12 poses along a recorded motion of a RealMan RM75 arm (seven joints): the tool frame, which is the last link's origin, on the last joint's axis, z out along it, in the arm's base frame.
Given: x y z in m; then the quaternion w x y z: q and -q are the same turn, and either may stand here.
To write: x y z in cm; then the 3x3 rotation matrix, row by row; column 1 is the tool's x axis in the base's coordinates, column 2 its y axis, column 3 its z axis. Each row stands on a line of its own. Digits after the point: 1 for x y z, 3 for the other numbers.
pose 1, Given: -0.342 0.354 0.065 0.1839 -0.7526 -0.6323 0.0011
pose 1, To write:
-34.2 35.4 6.5
0.200 0.951 -0.234
0.952 -0.133 0.275
0.231 -0.278 -0.932

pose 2, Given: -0.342 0.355 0.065 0.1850 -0.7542 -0.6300 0.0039
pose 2, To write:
-34.2 35.5 6.5
0.206 0.949 -0.239
0.952 -0.138 0.274
0.227 -0.284 -0.932

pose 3, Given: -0.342 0.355 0.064 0.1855 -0.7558 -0.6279 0.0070
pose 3, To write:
-34.2 35.5 6.4
0.211 0.947 -0.244
0.952 -0.143 0.272
0.222 -0.289 -0.931

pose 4, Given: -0.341 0.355 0.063 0.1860 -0.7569 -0.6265 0.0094
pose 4, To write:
-34.1 35.5 6.3
0.215 0.945 -0.247
0.952 -0.146 0.270
0.219 -0.293 -0.931

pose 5, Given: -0.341 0.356 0.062 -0.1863 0.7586 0.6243 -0.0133
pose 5, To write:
-34.1 35.6 6.2
0.220 0.942 -0.253
0.952 -0.151 0.266
0.212 -0.299 -0.930

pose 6, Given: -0.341 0.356 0.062 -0.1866 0.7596 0.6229 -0.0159
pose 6, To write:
-34.1 35.6 6.2
0.224 0.940 -0.257
0.952 -0.154 0.264
0.208 -0.303 -0.930

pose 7, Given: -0.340 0.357 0.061 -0.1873 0.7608 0.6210 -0.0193
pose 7, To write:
-34.0 35.7 6.1
0.228 0.938 -0.262
0.952 -0.158 0.261
0.203 -0.309 -0.929

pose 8, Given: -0.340 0.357 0.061 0.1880 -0.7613 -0.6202 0.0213
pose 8, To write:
-34.0 35.7 6.1
0.230 0.936 -0.266
0.952 -0.160 0.260
0.201 -0.313 -0.928

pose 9, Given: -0.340 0.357 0.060 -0.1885 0.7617 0.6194 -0.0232
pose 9, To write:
-34.0 35.7 6.0
0.232 0.935 -0.269
0.952 -0.162 0.258
0.198 -0.316 -0.928

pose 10, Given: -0.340 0.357 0.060 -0.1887 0.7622 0.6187 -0.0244
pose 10, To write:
-34.0 35.7 6.0
0.233 0.934 -0.271
0.952 -0.163 0.257
0.196 -0.318 -0.928

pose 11, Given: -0.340 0.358 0.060 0.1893 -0.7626 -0.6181 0.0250
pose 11, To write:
-34.0 35.8 6.0
0.235 0.933 -0.272
0.952 -0.164 0.258
0.196 -0.320 -0.927

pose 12, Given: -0.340 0.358 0.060 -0.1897 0.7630 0.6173 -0.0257
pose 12, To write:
-34.0 35.8 6.0
0.236 0.932 -0.273
0.952 -0.166 0.258
0.195 -0.321 -0.927

